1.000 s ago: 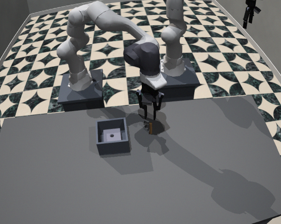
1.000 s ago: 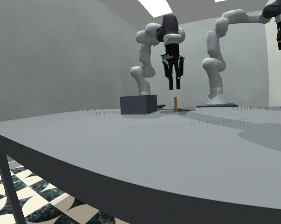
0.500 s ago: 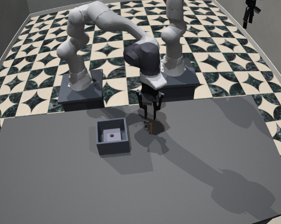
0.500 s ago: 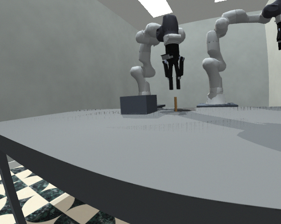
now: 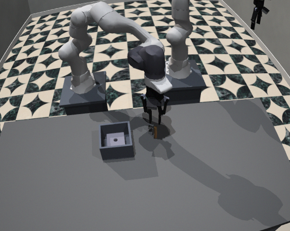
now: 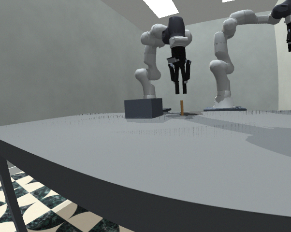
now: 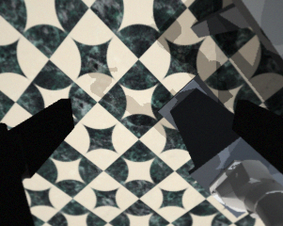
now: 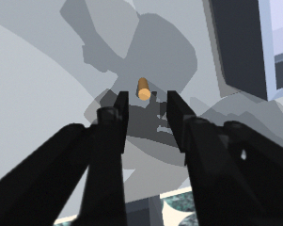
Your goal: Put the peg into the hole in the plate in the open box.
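Observation:
The orange peg lies 110 mm below my right hand. Also, from my right hand: dark blue-grey box 20 mm ahead, 210 mm to the right, 120 mm below; then pale plate 20 mm ahead, 210 mm to the right, 100 mm below.

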